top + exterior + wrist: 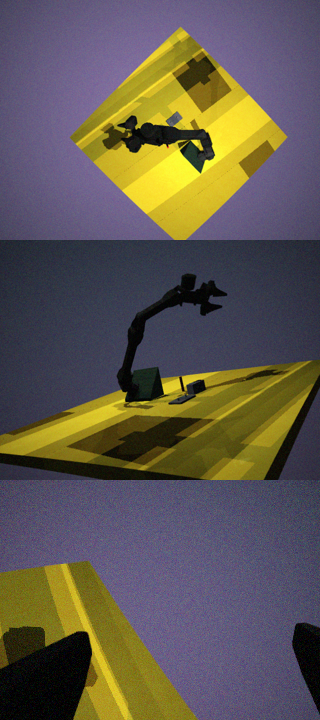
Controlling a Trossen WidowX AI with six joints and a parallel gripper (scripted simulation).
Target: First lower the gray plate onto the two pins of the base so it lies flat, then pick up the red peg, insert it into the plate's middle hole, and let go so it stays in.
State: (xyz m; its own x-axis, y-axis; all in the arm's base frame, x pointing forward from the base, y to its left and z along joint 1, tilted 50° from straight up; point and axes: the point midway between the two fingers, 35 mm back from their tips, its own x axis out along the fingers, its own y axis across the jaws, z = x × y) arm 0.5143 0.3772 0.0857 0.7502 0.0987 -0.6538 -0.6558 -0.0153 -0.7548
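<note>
My gripper tip is now 180 mm past the gray plate, 130 mm to the left of it and 370 mm above it. The rest, counted from my gripper tip: red peg 290 mm behind, 80 mm to the right, 370 mm below; then dark base 180 mm behind, 270 mm to the right, 400 mm below.
</note>
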